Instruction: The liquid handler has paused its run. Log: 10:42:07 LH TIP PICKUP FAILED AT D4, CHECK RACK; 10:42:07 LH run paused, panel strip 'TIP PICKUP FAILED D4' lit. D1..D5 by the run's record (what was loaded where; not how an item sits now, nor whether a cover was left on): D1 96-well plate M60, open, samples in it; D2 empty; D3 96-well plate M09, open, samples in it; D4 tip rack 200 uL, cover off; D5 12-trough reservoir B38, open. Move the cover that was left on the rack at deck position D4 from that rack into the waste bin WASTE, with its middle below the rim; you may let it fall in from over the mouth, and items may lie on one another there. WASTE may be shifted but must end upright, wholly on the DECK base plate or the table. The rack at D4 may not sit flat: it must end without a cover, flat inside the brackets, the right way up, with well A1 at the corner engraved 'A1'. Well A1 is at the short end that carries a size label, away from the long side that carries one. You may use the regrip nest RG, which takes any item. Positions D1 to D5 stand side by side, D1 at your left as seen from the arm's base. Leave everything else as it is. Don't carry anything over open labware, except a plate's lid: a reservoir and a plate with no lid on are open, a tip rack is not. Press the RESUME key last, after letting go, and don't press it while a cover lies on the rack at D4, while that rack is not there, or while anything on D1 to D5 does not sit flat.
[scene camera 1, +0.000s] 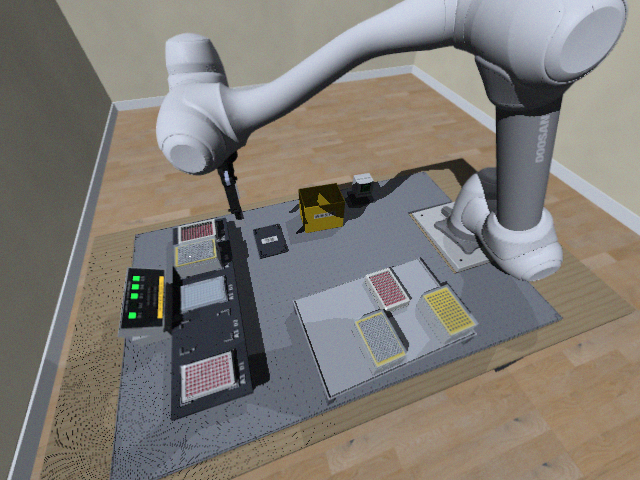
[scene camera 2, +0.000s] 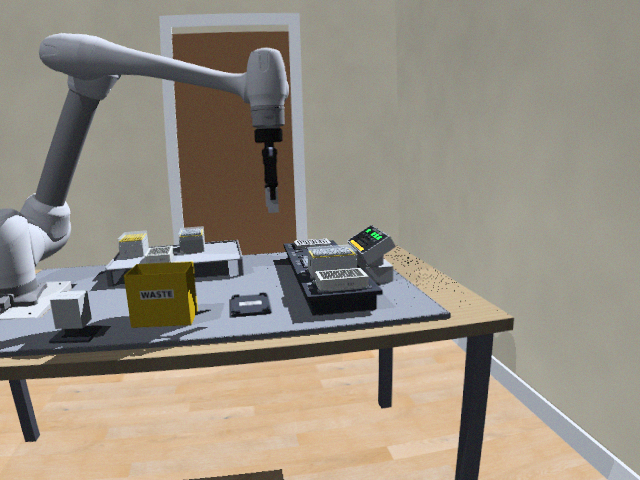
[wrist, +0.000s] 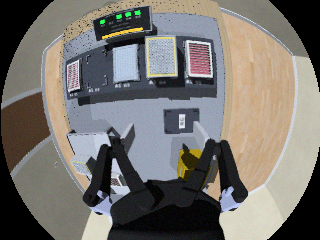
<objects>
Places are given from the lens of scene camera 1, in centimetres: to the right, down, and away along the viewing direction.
my gripper (scene camera 1: 238, 211): -24, -8, 84
pale flat cover (scene camera 1: 202, 251): -37, 4, 90
</objects>
